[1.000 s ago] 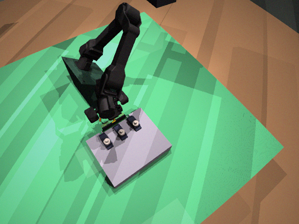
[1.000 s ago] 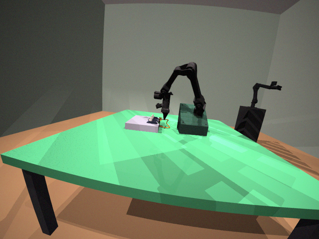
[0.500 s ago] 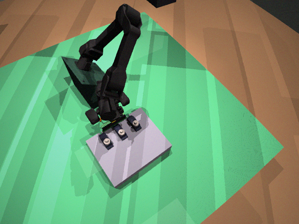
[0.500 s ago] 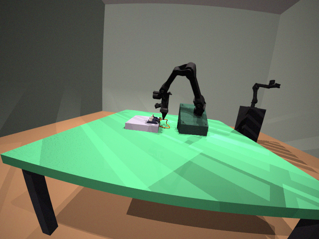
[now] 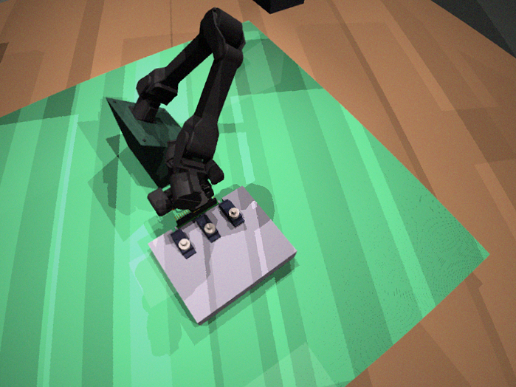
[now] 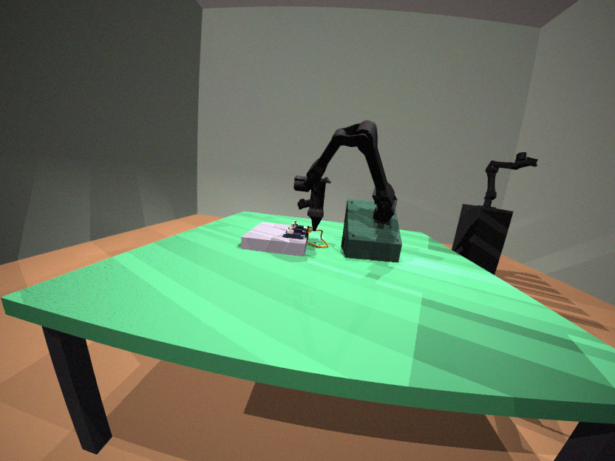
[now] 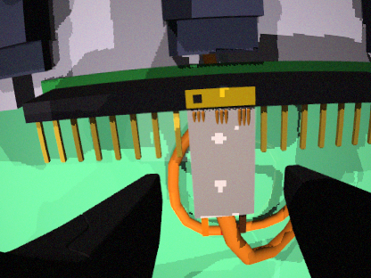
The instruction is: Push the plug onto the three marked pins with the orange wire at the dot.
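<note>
Now: gripper tip 3 cm short of the yellow band. Round my gripper tip: grey printed holder 19 cm ahead, 1 cm to the left, 5 cm below; black pin header 3 cm ahead, 1 cm below.
</note>
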